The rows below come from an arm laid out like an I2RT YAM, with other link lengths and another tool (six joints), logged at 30 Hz.
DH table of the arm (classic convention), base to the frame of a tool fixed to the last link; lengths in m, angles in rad. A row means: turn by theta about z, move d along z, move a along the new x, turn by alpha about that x. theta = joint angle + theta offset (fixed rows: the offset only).
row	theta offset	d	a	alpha
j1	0	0.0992	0.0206	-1.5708
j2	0	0	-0.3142	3.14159
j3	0.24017	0	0.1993	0
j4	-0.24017	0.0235	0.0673	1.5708
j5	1.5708	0.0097	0	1.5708
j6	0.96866	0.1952	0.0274	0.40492
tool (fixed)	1.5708	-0.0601	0	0
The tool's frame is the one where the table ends.
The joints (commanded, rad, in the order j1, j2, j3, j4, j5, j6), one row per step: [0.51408 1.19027 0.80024 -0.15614 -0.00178 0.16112]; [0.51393 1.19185 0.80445 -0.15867 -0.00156 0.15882]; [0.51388 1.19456 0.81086 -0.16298 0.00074 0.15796]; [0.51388 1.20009 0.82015 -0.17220 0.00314 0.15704]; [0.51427 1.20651 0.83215 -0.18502 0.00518 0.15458]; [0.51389 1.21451 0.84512 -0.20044 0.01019 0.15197]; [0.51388 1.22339 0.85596 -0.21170 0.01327 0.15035]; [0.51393 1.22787 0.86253 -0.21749 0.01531 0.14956]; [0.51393 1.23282 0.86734 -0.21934 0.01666 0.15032]
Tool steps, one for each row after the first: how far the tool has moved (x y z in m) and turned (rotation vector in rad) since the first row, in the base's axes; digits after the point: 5 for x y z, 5 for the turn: [0.00055 0.00014 0.00070 -0.00176 -0.00111 0.00086]; [0.00144 0.00022 0.00163 -0.00374 -0.00153 -0.00071]; [0.00244 0.00036 0.00215 -0.00820 0.00223 -0.00227]; [0.00342 0.00061 0.00284 -0.01453 0.00698 -0.00230]; [0.00468 0.00030 0.00308 -0.02393 0.01370 -0.00550]; [0.00604 0.00050 0.00302 -0.03116 0.02033 -0.00719]; [0.00691 0.00065 0.00334 -0.03453 0.02269 -0.00840]; [0.00801 0.00108 0.00354 -0.03559 0.02438 -0.00993]
